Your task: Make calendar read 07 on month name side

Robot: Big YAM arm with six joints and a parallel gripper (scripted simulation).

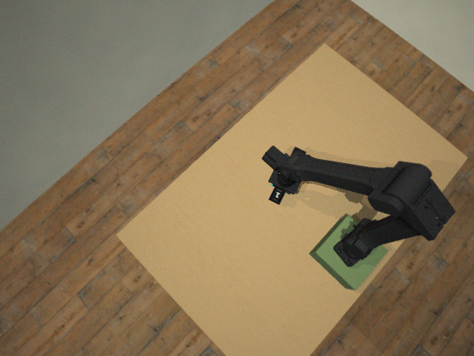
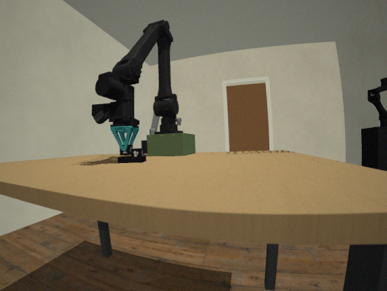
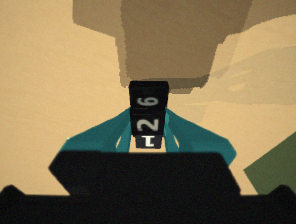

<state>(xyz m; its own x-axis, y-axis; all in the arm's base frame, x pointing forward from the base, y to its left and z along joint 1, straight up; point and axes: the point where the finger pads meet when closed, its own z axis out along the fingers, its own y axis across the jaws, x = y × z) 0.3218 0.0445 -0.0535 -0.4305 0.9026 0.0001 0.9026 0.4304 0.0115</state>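
Now: hand 10 mm above the digit cube. From my hand the other things lie so: black calendar tray 40 mm below, 20 mm to the left, 10 mm behind.
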